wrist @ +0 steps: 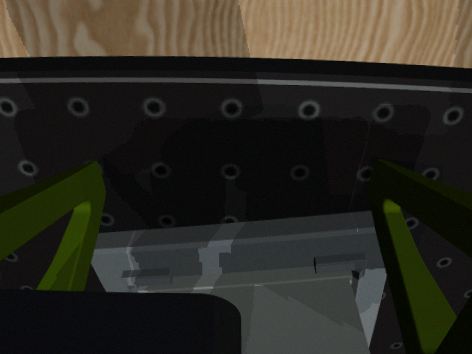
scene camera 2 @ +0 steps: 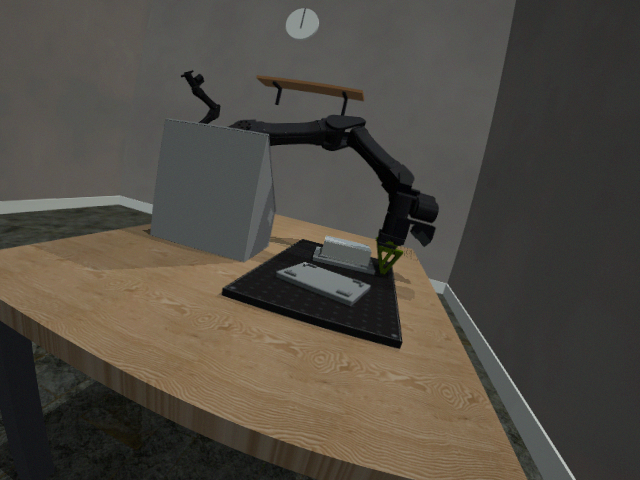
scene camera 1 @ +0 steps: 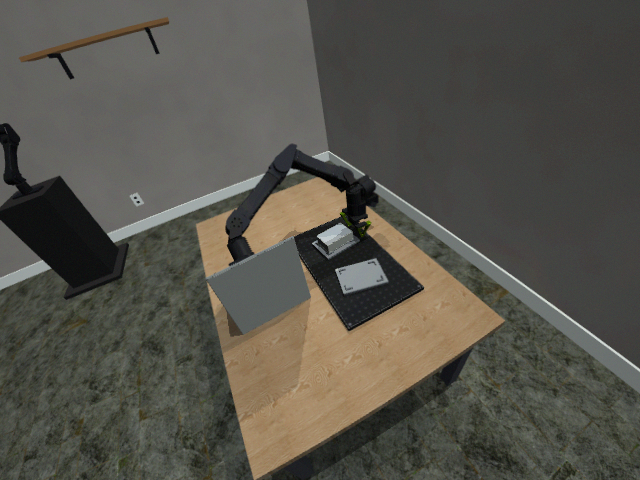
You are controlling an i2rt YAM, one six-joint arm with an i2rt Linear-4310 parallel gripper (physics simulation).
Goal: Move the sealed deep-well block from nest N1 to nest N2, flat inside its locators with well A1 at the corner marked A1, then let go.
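Places are measured from the arm's base along level axes (x ahead, y left, z up), in centimetres.
Pixels of known places: gripper, between the fingertips: (wrist: 236,175) (scene camera 2: 381,269) (scene camera 1: 355,231); arm's base, origin of its link: (scene camera 2: 218,161) (scene camera 1: 246,262).
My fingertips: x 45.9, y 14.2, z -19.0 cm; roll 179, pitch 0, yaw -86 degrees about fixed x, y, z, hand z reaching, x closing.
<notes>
For each thing: its top centre in the pictures, then the offset to it from my fingertips. Level surfaces: height alone.
- sealed deep-well block, centre of its top: (scene camera 2: 347,243) (scene camera 1: 334,233) dx -10.6, dy -1.7, dz +4.8 cm
- nest N1, centre of its top: (scene camera 2: 344,255) (scene camera 1: 335,240) dx -10.6, dy -1.7, dz +1.2 cm
- Nest N2, centre of its top: (scene camera 2: 326,276) (scene camera 1: 360,274) dx -11.0, dy -23.2, dz +1.2 cm
- black perforated board, centre of its top: (wrist: 444,333) (scene camera 2: 334,271) (scene camera 1: 347,259) dx -10.9, dy -12.8, dz -0.5 cm
- wooden table, height of its surface: dz -1.8 cm
The sealed deep-well block (scene camera 1: 334,238) (scene camera 2: 346,253) (wrist: 300,320) is a whitish box. It sits in nest N1 (scene camera 1: 329,254) (scene camera 2: 341,265) (wrist: 235,242), a light grey plate with raised corner locators. Nest N2 (scene camera 1: 361,276) (scene camera 2: 323,282), a similar plate, holds nothing and lies nearer the scene cameras. My gripper (scene camera 1: 356,227) (scene camera 2: 385,264) (wrist: 236,175), with green fingers, is open and empty. It is low, pointing down, beside the block at N1's outer end. In the wrist view the fingertips stand wide apart beyond the block's end face. The A1 marks cannot be read.
Both nests lie on a black perforated board (scene camera 1: 356,312) (scene camera 2: 310,315) (wrist: 195,107) on the wooden table (scene camera 1: 330,372) (scene camera 2: 232,361) (wrist: 300,30). A large grey panel-like box (scene camera 1: 263,289) (scene camera 2: 206,186) stands beside the board, near the arm's base.
</notes>
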